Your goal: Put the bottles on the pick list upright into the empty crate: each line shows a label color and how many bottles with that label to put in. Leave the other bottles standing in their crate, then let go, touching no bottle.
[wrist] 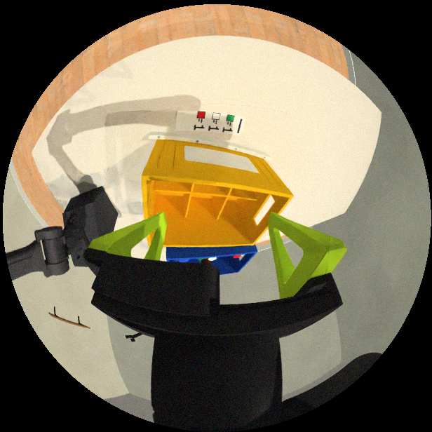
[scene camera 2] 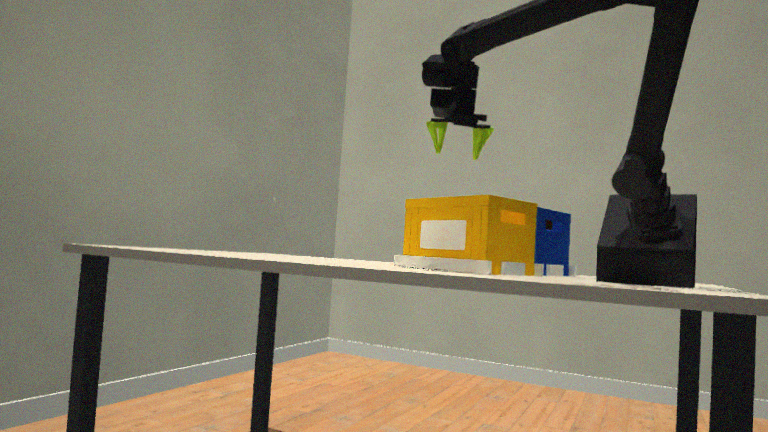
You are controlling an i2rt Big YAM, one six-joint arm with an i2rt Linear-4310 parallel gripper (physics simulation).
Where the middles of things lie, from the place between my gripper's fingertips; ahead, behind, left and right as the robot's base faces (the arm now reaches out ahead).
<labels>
The pick list (wrist: 218, 122) is 26 cm below my hand, 4 cm ahead of it and 1 cm to the left of it.
</labels>
